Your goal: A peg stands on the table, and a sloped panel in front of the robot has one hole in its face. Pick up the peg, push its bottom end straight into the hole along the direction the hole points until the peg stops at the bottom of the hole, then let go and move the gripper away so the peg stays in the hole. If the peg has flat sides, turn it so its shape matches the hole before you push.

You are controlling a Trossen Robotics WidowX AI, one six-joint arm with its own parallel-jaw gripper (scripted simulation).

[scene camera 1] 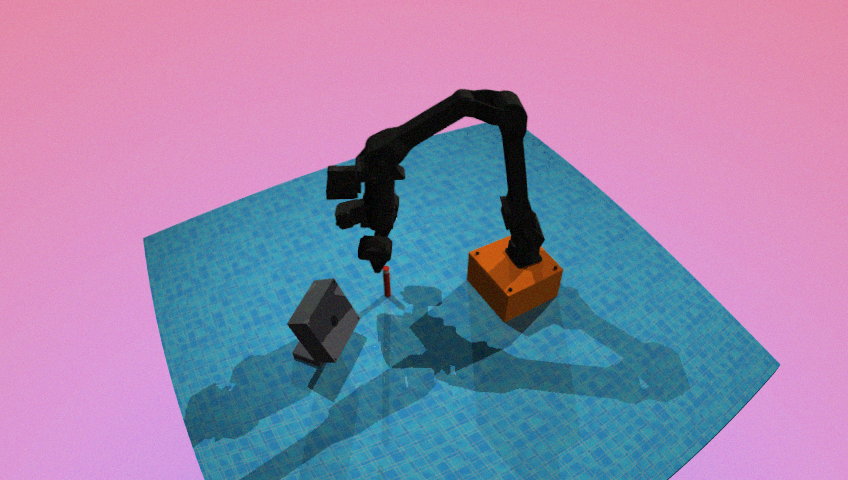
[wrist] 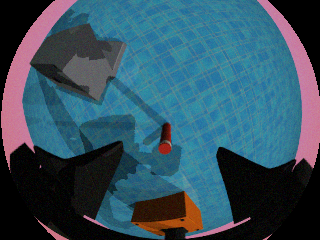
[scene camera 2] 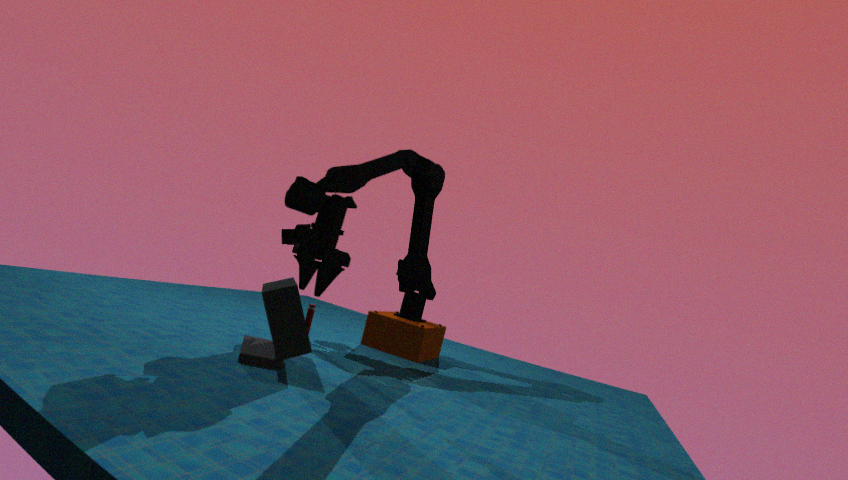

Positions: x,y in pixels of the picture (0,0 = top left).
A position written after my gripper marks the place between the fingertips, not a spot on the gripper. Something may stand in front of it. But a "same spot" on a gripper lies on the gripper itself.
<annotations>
My gripper shows in scene camera 1, in the wrist view (171,150) and in scene camera 2. One and the same spot on a grey sloped panel: (scene camera 2: 281,298) is (scene camera 1: 300,329). The same spot on my gripper: (scene camera 1: 377,266) is (scene camera 2: 322,285).
</annotations>
